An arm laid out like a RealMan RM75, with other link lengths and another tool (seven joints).
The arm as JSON. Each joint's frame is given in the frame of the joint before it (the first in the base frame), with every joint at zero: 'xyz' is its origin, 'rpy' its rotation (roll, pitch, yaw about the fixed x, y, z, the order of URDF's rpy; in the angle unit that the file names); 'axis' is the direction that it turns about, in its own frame. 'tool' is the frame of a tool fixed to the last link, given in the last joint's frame.
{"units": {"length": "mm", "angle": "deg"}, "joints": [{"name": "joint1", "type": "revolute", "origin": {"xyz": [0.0, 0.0, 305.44], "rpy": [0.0, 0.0, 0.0]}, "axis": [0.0, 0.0, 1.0]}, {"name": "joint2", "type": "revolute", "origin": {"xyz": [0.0, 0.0, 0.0], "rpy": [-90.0, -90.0, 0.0]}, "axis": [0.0, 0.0, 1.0]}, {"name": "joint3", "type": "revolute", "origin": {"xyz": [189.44, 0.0, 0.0], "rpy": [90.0, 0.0, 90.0]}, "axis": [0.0, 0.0, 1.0]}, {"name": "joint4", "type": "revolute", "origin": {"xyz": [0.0, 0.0, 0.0], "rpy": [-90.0, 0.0, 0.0]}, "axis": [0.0, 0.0, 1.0]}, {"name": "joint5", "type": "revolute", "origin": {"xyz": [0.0, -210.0, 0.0], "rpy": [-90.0, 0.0, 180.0]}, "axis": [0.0, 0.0, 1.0]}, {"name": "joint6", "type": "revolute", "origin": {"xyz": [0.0, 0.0, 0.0], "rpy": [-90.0, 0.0, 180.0]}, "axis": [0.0, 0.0, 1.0]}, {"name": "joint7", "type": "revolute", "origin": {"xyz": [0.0, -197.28, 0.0], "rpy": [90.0, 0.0, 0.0]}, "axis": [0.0, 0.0, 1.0]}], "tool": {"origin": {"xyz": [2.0, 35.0, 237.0], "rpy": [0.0, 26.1, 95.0]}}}
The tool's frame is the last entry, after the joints.
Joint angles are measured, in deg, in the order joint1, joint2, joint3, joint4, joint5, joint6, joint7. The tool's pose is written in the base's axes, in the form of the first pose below.
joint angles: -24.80 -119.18 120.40 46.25 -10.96 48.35 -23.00
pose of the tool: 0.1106, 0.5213, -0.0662, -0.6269, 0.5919, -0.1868, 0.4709
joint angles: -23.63 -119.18 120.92 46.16 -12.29 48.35 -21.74
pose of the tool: 0.0977, 0.5253, -0.0656, -0.6328, 0.5853, -0.1770, 0.4750
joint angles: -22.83 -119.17 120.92 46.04 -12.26 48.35 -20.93
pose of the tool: 0.0890, 0.5269, -0.0667, -0.6353, 0.5855, -0.1681, 0.4747
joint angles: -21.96 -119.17 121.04 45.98 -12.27 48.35 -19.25
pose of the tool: 0.0802, 0.5276, -0.0687, -0.6355, 0.5903, -0.1547, 0.4730
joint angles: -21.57 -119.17 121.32 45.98 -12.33 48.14 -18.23
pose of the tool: 0.0757, 0.5272, -0.0722, -0.6364, 0.5937, -0.1474, 0.4698
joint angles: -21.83 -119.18 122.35 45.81 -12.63 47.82 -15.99
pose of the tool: 0.0759, 0.5228, -0.0824, -0.6331, 0.6077, -0.1376, 0.4593
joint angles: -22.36 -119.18 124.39 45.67 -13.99 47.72 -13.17
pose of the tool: 0.0800, 0.5150, -0.0951, -0.6279, 0.6231, -0.1314, 0.4475
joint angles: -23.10 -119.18 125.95 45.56 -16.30 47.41 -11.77
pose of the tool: 0.0826, 0.5134, -0.1004, -0.6288, 0.6240, -0.1318, 0.4448
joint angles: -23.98 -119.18 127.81 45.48 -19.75 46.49 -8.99
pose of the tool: 0.0810, 0.5150, -0.1076, -0.6315, 0.6259, -0.1238, 0.4406
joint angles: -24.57 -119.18 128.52 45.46 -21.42 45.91 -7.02
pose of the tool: 0.0804, 0.5169, -0.1107, -0.6305, 0.6303, -0.1157, 0.4378
